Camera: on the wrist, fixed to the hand. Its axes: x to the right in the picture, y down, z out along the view.
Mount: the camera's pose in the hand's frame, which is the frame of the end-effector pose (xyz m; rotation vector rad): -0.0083 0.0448 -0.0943 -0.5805 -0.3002 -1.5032
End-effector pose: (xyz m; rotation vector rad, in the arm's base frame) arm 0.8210 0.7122 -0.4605 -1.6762 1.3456 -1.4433
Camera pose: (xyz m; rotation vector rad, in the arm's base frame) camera 0.7181 0.7226 -0.4770 2.4355 -0.0705 0.9068
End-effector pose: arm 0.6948 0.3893 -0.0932 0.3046 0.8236 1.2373
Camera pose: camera 0.5965 0.3760 -0.1266 -0.5454 0.2132 -0.0515
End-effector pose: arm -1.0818 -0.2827 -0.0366 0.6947 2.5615 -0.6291
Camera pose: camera -1.0756 -0.2023 0.0302 -1.4985 2.3365 -0.2472
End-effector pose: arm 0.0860 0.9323 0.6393 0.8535 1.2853 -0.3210
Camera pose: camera 0.0462 1.0268 0.6603 -0.7711 1.4015 -1.1143
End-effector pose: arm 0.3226 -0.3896 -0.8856 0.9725 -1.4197 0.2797
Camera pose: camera 0.3558 -0.2931 -0.8620 1.3241 -0.6091 -1.3405
